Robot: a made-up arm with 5 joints.
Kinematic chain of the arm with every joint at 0, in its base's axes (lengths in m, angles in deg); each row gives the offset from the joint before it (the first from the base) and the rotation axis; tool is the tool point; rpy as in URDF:
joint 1: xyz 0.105 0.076 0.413 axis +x
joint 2: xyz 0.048 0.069 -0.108 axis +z
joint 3: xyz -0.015 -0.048 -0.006 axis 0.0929 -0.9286 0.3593
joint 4: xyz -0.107 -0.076 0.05 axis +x
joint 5: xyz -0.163 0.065 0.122 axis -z
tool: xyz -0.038 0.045 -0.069 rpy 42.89 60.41 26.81
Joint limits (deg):
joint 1: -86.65..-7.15
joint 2: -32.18..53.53
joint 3: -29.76..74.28
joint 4: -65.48..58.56
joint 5: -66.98..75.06
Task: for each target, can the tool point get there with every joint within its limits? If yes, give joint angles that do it. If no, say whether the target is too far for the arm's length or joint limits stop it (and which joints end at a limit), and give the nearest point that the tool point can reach.
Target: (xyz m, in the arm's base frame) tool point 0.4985 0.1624 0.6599
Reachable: no: joint limits stop it (at a limit: joint 2, joint 3, joint 4, joint 5) | nearest point 0.1153 0.1347 0.5808 | short by 0.392 m
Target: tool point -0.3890 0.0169 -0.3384
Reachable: no: too far | nearest point -0.1340 0.0332 0.0524 | short by 0.467 m
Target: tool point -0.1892 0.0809 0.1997
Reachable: yes | joints -15.34 -13.86 23.43 -50.71 -51.23
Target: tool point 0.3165 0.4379 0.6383
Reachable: no: joint limits stop it (at a limit: joint 1, joint 2, joint 3, joint 4) | nearest point 0.0916 0.2463 0.5247 | short by 0.317 m
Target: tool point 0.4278 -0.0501 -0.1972
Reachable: no: too far | nearest point 0.1967 -0.0649 0.0114 | short by 0.312 m
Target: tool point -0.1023 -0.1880 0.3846
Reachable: yes | joints -67.87 14.56 44.39 -15.33 19.33
